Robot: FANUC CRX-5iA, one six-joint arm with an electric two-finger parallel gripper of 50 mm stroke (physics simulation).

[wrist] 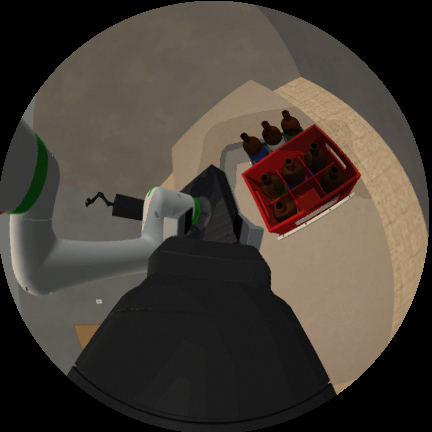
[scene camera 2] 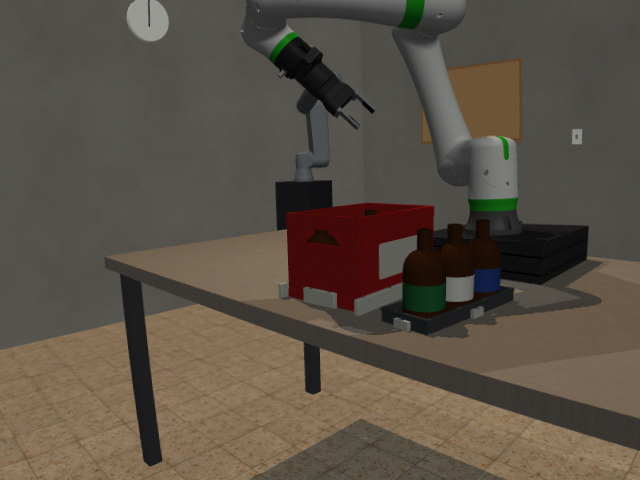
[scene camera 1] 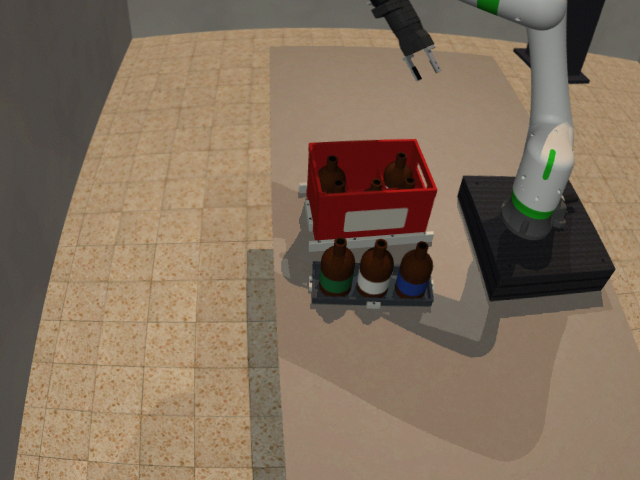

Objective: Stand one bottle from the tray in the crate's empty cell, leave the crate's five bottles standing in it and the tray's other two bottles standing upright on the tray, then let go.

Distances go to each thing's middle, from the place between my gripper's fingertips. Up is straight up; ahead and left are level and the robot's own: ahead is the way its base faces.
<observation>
The long strip (scene camera 1: 408, 238) is 360 mm below my hand, 170 mm to the left of it and 160 mm ahead of it.
</observation>
